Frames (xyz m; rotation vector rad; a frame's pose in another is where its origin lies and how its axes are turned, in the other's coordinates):
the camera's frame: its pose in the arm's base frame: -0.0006 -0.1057 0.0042 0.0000 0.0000 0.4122
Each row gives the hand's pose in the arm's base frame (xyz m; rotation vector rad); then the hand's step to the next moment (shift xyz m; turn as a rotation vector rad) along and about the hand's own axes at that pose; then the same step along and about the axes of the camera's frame.
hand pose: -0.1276 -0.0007 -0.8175 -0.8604 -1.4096 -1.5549
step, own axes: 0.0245 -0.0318 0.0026 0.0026 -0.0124 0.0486
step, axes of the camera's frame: -0.0360 0.0152 0.0095 0.0056 0.0498 0.0036
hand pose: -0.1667 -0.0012 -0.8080 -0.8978 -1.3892 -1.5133
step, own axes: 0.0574 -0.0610 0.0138 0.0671 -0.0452 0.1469
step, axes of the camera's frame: -0.0691 0.0372 0.0324 -0.0121 0.1551 0.0627
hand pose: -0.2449 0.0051 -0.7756 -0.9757 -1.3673 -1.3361
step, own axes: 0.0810 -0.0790 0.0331 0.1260 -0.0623 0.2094
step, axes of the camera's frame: -0.0817 0.0579 0.0622 -0.0225 0.2210 0.1193
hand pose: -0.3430 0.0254 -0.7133 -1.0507 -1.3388 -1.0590
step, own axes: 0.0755 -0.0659 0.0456 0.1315 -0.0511 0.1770
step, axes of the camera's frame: -0.0572 0.0597 0.0727 -0.0180 0.1872 0.1259
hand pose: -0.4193 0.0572 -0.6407 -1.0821 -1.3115 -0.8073
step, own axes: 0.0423 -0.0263 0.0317 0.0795 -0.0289 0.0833
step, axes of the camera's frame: -0.0171 0.0358 0.0437 -0.0104 0.0894 0.0774
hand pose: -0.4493 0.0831 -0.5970 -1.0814 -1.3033 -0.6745
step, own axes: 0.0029 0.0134 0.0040 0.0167 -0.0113 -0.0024
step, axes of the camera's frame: 0.0136 0.0042 -0.0008 -0.0068 -0.0010 0.0191
